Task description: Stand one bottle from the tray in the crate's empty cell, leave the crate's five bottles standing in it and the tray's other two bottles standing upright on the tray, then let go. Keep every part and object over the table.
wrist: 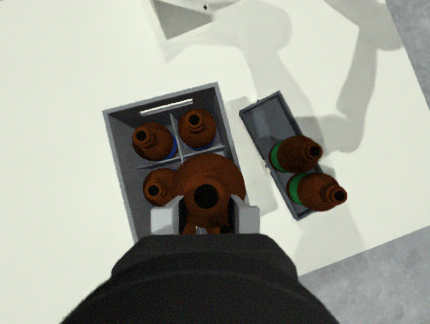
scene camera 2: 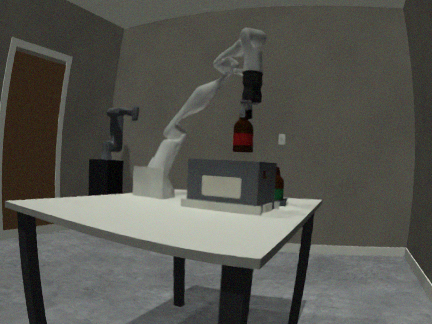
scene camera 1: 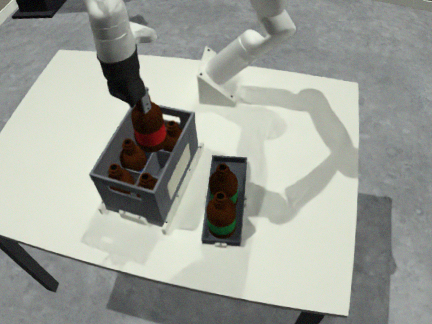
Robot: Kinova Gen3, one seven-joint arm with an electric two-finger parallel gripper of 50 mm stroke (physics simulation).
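Where they show: gripper, fingertip midpoint: [wrist: 207, 208] [scene camera 2: 246, 118] [scene camera 1: 140, 107]; arm's base, origin of the base link: [scene camera 2: 155, 177] [scene camera 1: 215, 73].
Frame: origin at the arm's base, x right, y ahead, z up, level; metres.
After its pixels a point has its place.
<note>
My gripper [scene camera 1: 145, 102] {y 0.423, x 0.075, z 0.250 m} [scene camera 2: 246, 113] {y 0.423, x 0.075, z 0.250 m} [wrist: 207, 208] {y 0.423, x 0.075, z 0.250 m} is shut on the neck of a brown bottle with a red band [scene camera 1: 150, 134] {y 0.445, x 0.055, z 0.186 m} [scene camera 2: 243, 141] {y 0.425, x 0.105, z 0.159 m} [wrist: 212, 170] {y 0.395, x 0.060, z 0.240 m}. The bottle hangs upright, its base slightly above the rim of the grey crate [scene camera 1: 132, 204] {y 0.529, x 0.115, z -0.007 m} [scene camera 2: 195, 180] {y 0.280, x 0.189, z 0.010 m} [wrist: 118, 172] {y 0.345, x 0.195, z 0.087 m}. In the wrist view it covers the middle-right cell. Around it stand crate bottles [scene camera 1: 132, 156] {y 0.407, x 0.146, z 0.035 m} [wrist: 154, 141] {y 0.313, x 0.132, z 0.053 m} [wrist: 197, 129] {y 0.323, x 0.057, z 0.064 m} [wrist: 159, 189] {y 0.392, x 0.149, z 0.074 m}; the two nearest the gripper are mostly hidden there. Two green-banded bottles [scene camera 1: 223, 181] {y 0.446, x -0.111, z 0.038 m} [scene camera 1: 221, 215] {y 0.536, x -0.124, z 0.026 m} [wrist: 297, 152] {y 0.421, x -0.091, z 0.041 m} [wrist: 317, 192] {y 0.501, x -0.100, z 0.034 m} stand upright on the dark tray [scene camera 1: 241, 167] {y 0.308, x -0.135, z -0.084 m} [wrist: 267, 117] {y 0.328, x -0.105, z -0.083 m}.
The arm's white base [scene camera 1: 215, 90] {y 0.066, x -0.011, z -0.018 m} [scene camera 2: 152, 181] {y 0.013, x 0.048, z -0.017 m} stands on the table [scene camera 1: 300, 250] {y 0.544, x -0.333, z -0.088 m} [scene camera 2: 150, 220] {y 0.310, x 0.545, z -0.089 m} behind the crate and tray. Pale strips [scene camera 1: 168, 225] {y 0.538, x 0.023, z -0.072 m} [scene camera 2: 220, 205] {y 0.388, x 0.214, z -0.068 m} edge the crate's foot. Another robot [scene camera 2: 116, 132] stands in the background, off the table.
</note>
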